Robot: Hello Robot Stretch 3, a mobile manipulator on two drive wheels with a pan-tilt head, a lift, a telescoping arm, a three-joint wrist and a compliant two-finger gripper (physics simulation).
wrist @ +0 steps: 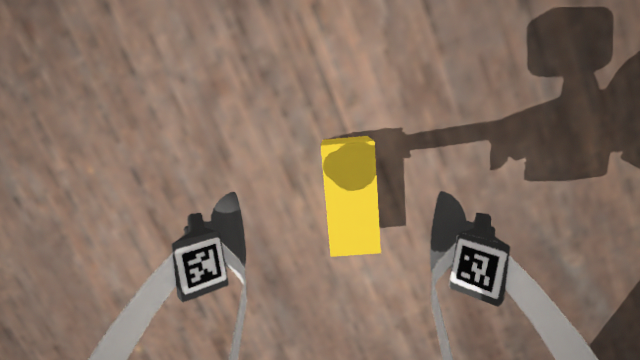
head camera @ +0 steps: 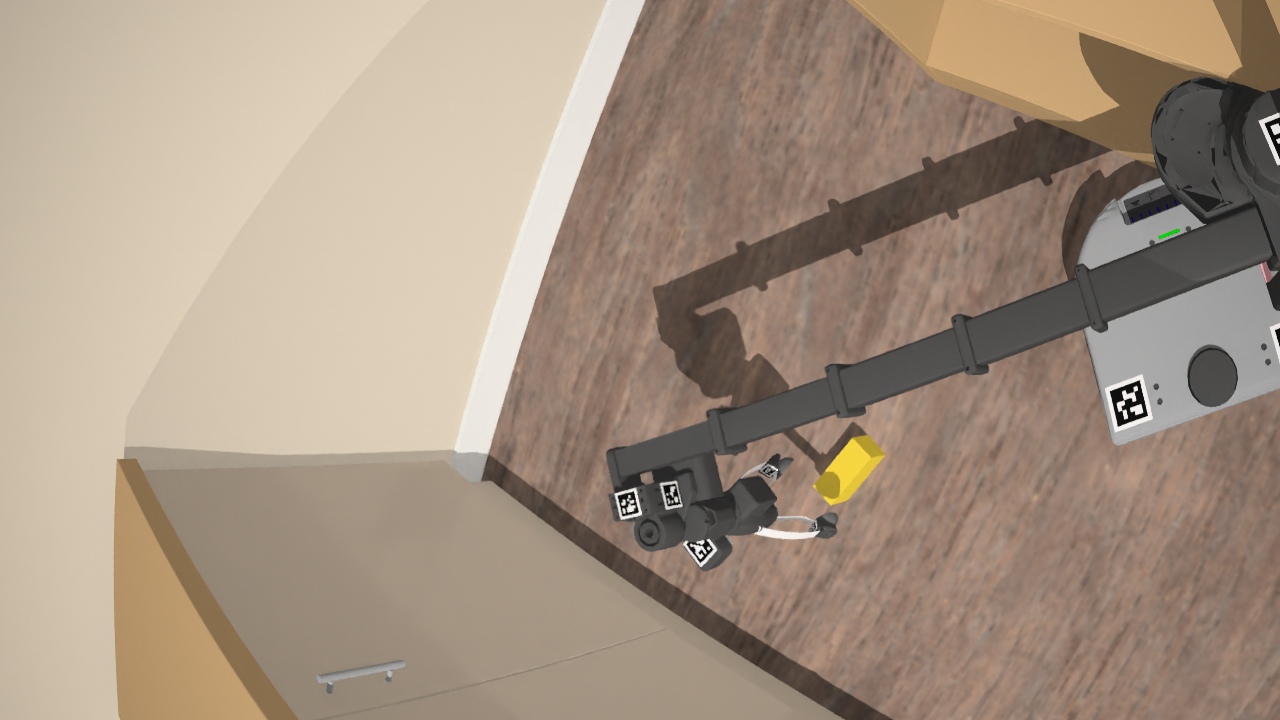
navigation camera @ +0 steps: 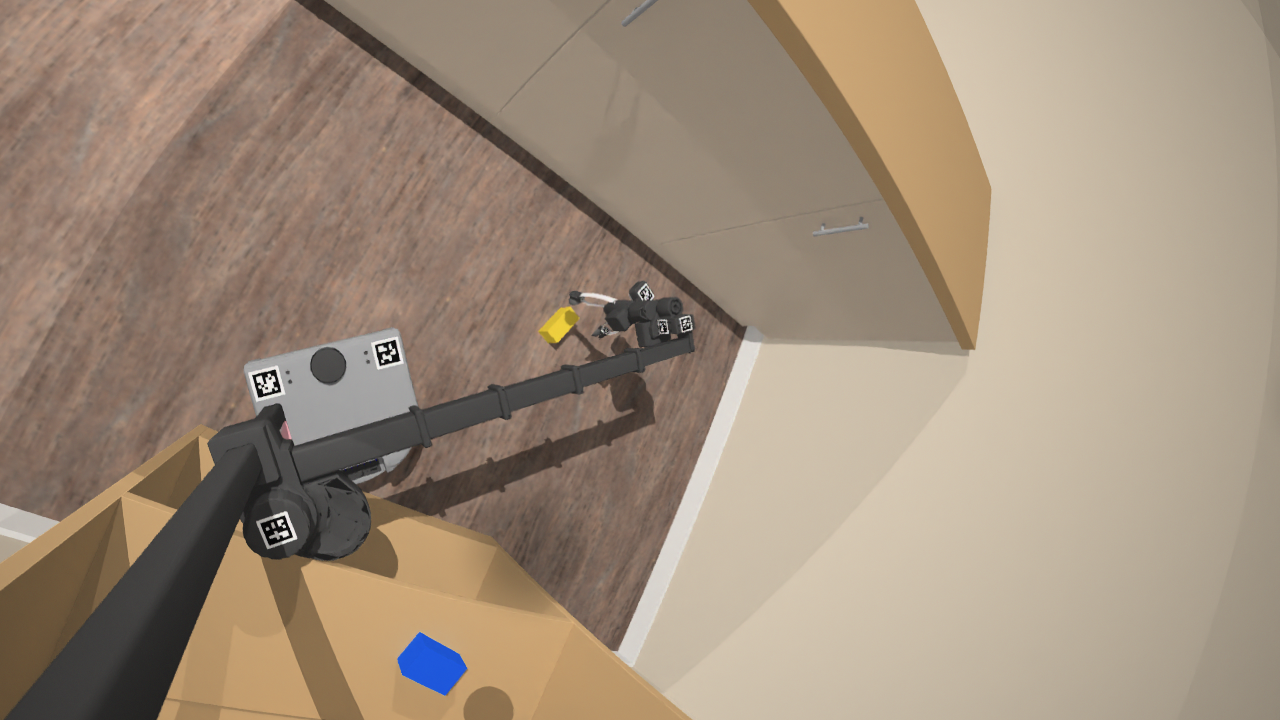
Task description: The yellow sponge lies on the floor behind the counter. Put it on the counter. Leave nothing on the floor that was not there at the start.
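Places are measured from the robot's base along level axes (x back, y up, z left), in centimetres.
Where they show: gripper, fingertip midpoint: (head camera: 810, 494) (navigation camera: 583, 315); robot's base, link origin: (head camera: 1208, 374) (navigation camera: 328, 363).
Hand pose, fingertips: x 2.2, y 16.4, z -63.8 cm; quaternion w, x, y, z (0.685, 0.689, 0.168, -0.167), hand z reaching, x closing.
Observation:
Each offset is from my fingertips to the top centre of the thing.
The yellow sponge {dx +2.1, dy -10.2, dz +0.8 cm} (head camera: 854, 465) (navigation camera: 559, 324) (wrist: 354, 215) lies on the wooden floor. My gripper (head camera: 804, 495) (navigation camera: 588, 314) (wrist: 336, 219) is open, with nothing held, and points down at the floor above and close beside the sponge. In the wrist view the sponge shows between the two fingers, its long side running up the picture and its far end beyond the fingertips; a shadow falls on that end. A cabinet run with a wooden top (head camera: 170, 608) (navigation camera: 895, 116) stands beside the gripper. I cannot tell whether this is the task's counter.
My long arm (head camera: 904, 368) (navigation camera: 541, 389) reaches out from the base (head camera: 1154, 340) (navigation camera: 349, 394). Light wooden furniture (head camera: 1011, 53) (navigation camera: 519, 662) stands close by the base, with a blue block {dx +46.4, dy +39.7, dz +64.0 cm} (navigation camera: 433, 664) on it. A wall with a white skirting board (head camera: 537, 241) (navigation camera: 693, 501) stands past the arm's end.

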